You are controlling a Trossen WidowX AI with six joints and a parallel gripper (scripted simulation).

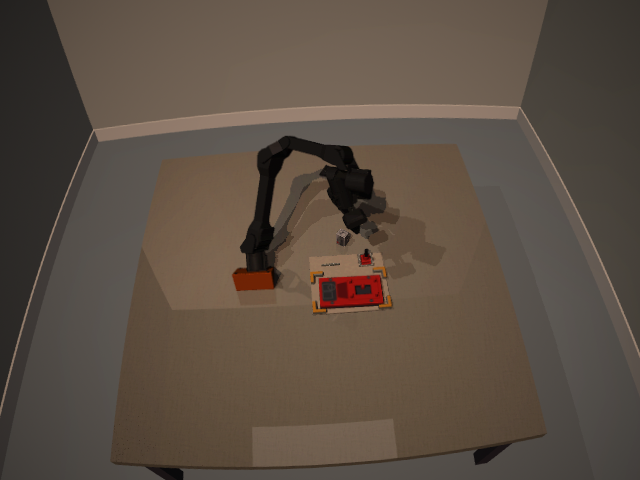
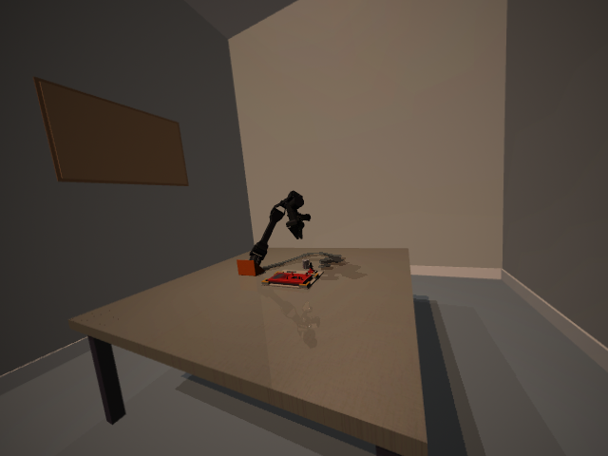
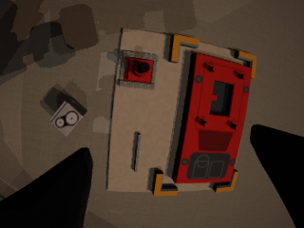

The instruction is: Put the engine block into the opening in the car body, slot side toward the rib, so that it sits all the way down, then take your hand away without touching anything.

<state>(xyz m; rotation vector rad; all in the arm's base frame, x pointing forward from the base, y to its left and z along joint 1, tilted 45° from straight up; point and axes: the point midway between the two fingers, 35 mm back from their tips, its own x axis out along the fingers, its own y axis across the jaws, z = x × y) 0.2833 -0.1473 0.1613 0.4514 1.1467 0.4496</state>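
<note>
Right now the engine block is 9 cm to the left of my gripper tip and 17 cm below it.
</note>
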